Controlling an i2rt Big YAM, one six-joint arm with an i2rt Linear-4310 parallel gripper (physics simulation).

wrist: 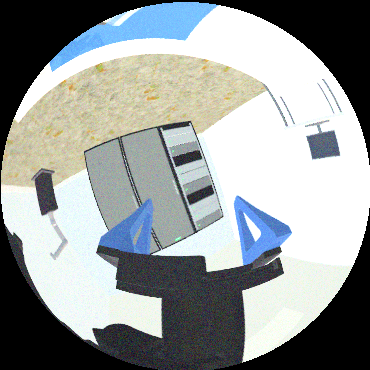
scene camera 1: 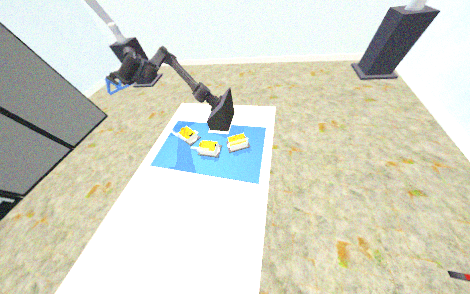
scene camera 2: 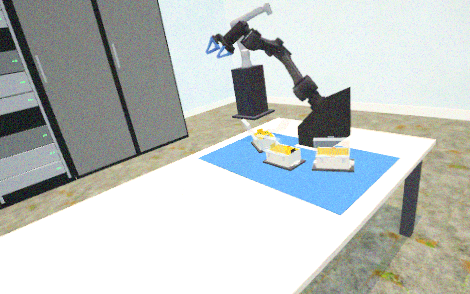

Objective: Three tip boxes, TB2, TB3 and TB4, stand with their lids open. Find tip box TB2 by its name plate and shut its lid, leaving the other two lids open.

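Frame: origin at the arm's base, x ahead, y left, z up, level; metres.
Where they show: gripper, fingertip midpoint: (wrist: 193,201) (scene camera 1: 115,91) (scene camera 2: 211,55); arm's base, origin of the base link: (scene camera 1: 217,104) (scene camera 2: 323,109).
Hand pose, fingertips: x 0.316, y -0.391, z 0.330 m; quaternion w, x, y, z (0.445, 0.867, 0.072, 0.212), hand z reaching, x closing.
Things, the pixels of their centre, and the offset from my fingertips. "pt": a spot on its surface instead. Level surfaces: height alone.
- blue mat, its level: dz -0.472 m
- left box, surface spot: (scene camera 2: 264,140) pt dy +0.360, dx +0.107, dz -0.344 m
- middle box, surface spot: (scene camera 2: 283,156) pt dy +0.433, dx +0.089, dz -0.407 m
- right box, surface spot: (scene camera 2: 333,157) pt dy +0.606, dx +0.017, dz -0.407 m
- white table, its level: dz -0.475 m
Three white tip boxes with yellow tips stand on the blue mat (scene camera 1: 220,167) (scene camera 2: 330,192), lids open. The left box (scene camera 1: 188,134) (scene camera 2: 264,140) is turned at an angle. The middle box (scene camera 1: 208,147) (scene camera 2: 283,156) stands nearer the front. The right box (scene camera 1: 238,142) (scene camera 2: 333,159) has its lid raised behind it. The name plates are too small to read, so I cannot tell which is TB2. My gripper (scene camera 1: 117,86) (scene camera 2: 218,47) (wrist: 193,201) is open and empty, high up and well to the left of the boxes, away from all three.
The black arm base (scene camera 1: 221,117) (scene camera 2: 327,117) stands on the white table (scene camera 1: 175,230) (scene camera 2: 165,225) behind the boxes. A grey cabinet (scene camera 1: 45,100) (scene camera 2: 65,90) (wrist: 150,180) stands at the left. Dark pedestals (scene camera 1: 395,42) (scene camera 2: 250,92) stand beyond the table.
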